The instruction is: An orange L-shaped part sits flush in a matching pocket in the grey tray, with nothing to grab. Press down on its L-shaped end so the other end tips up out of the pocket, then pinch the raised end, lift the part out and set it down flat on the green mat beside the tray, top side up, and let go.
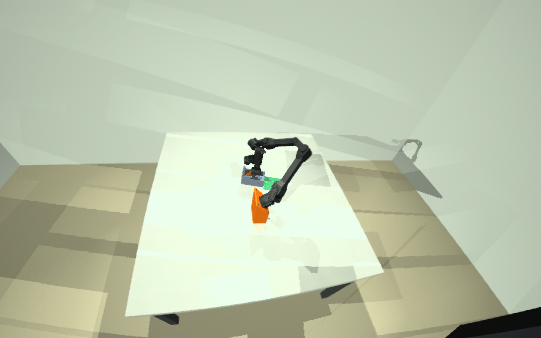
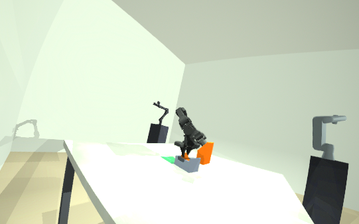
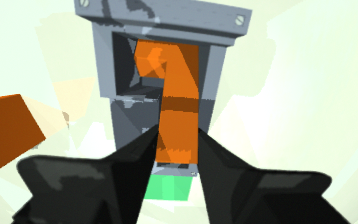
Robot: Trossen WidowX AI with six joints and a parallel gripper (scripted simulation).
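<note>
Right now the green mat is 130 mm to the right of my gripper tip, 80 mm below it and 70 mm behind it. The rest, counted from my gripper tip: orange L-shaped part (40 mm to the left, 30 mm below).
</note>
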